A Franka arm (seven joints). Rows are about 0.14 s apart.
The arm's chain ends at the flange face. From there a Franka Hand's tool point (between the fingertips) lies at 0.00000 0.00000 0.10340 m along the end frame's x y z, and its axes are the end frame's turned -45 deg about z.
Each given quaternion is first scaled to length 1.
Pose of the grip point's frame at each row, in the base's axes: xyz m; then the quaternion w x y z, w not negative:
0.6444, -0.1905, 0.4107, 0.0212, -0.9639, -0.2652, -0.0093
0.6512, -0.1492, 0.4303, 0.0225, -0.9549, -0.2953, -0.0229
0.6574, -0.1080, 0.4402, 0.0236, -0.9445, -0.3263, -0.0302
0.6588, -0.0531, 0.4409, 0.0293, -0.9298, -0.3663, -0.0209
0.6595, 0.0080, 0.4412, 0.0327, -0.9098, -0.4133, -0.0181
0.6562, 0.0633, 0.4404, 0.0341, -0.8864, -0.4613, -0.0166
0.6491, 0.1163, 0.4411, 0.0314, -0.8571, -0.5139, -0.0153
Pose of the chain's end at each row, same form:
0.6437, -0.1952, 0.5140, 0.0231, -0.9920, 0.1239, -0.0005
0.6481, -0.1550, 0.5335, 0.0295, -0.9952, 0.0926, -0.0125
0.6531, -0.1146, 0.5433, 0.0334, -0.9975, 0.0600, -0.0189
0.6570, -0.0603, 0.5440, 0.0351, -0.9992, 0.0174, -0.0081
0.6589, 0.0003, 0.5443, 0.0371, -0.9987, -0.0337, -0.0042
0.6564, 0.0555, 0.5435, 0.0379, -0.9955, -0.0870, -0.0023
0.6497, 0.1091, 0.5442, 0.0349, -0.9886, -0.1468, -0.0021

